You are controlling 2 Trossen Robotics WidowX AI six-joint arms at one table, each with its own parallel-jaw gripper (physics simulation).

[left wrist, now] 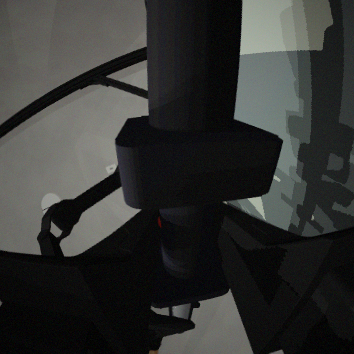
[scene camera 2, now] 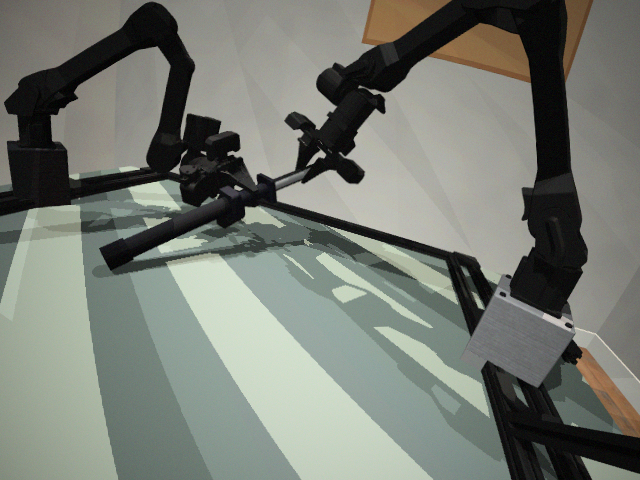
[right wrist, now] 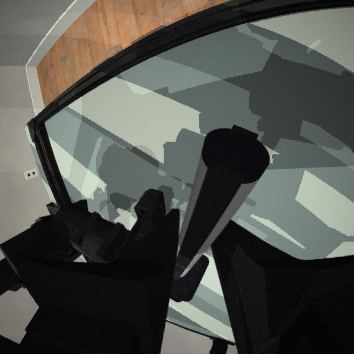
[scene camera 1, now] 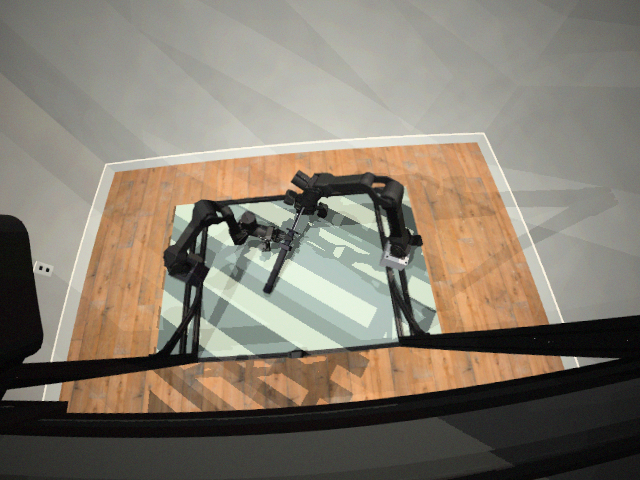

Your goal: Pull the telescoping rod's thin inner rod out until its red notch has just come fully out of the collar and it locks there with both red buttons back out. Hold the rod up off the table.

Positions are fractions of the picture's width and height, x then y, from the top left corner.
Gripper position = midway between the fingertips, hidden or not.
Observation:
In view: my left gripper (scene camera 2: 0.40, 0.41), my right gripper (scene camera 2: 0.47, 0.37) and a black telescoping rod (scene camera 2: 0.36, 0.42).
The black telescoping rod also shows in the left wrist view (left wrist: 0.53, 0.43) and in the right wrist view (right wrist: 0.52, 0.82). My left gripper shows as well in the left wrist view (left wrist: 0.52, 0.58). My right gripper shows as well in the right wrist view (right wrist: 0.55, 0.61).

